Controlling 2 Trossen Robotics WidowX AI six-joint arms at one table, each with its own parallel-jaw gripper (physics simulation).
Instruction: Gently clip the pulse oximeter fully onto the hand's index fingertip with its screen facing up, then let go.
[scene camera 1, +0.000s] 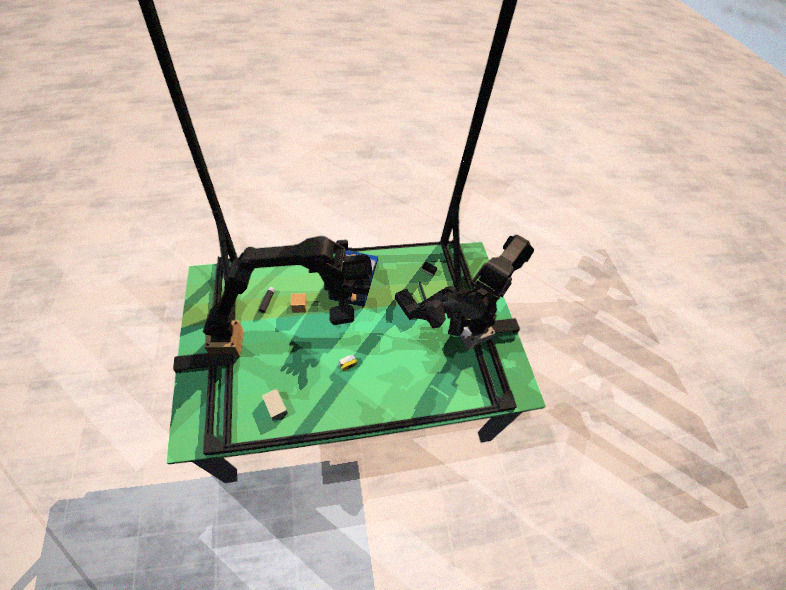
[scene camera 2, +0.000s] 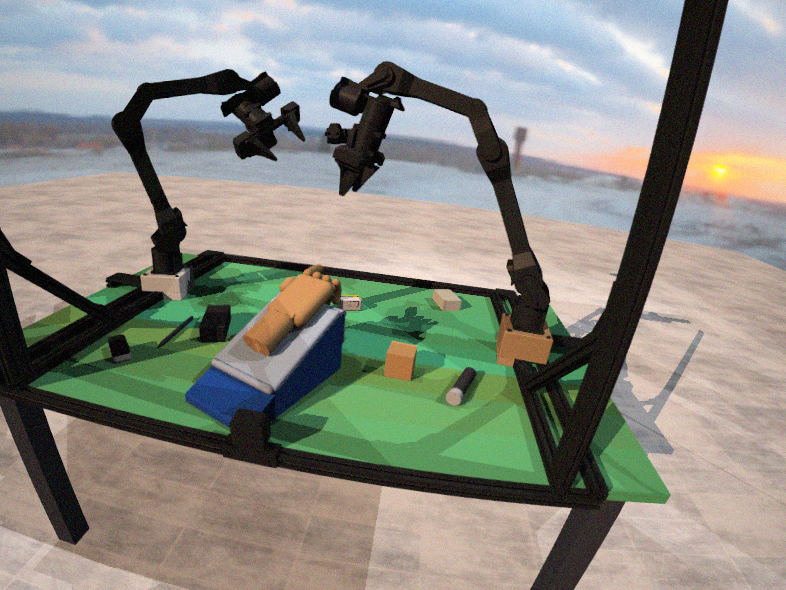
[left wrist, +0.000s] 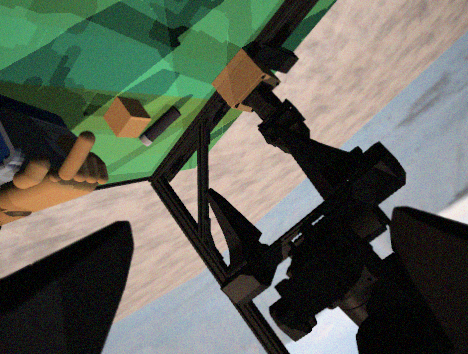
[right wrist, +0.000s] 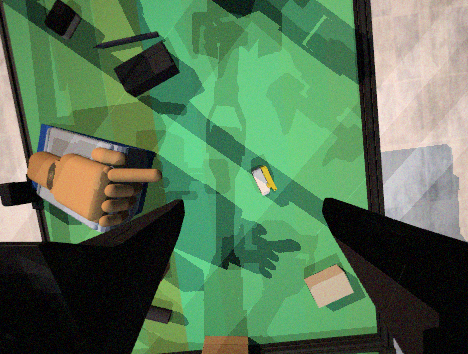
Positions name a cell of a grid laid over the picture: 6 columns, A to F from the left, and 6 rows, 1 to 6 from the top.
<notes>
My left gripper (scene camera 2: C2) is open, with nothing in its grasp. My right gripper (scene camera 2: C2) is open and holds nothing. A cube (scene camera 2: D4), a pale block (right wrist: E5) and a black block (scene camera 2: B4) rest on the table. I also see a blue and grey block (scene camera 2: B4) and an index finger (left wrist: B3).
The cube is seen too in the left wrist view (left wrist: B2). The black block shows as well in the right wrist view (right wrist: B2). My left gripper shows as well in scene camera 1 (scene camera 1: D4) and in the left wrist view (left wrist: D4). The left wrist view misses the pale block: it is out of frame. The left wrist view does not show the black block: it is out of frame.
</notes>
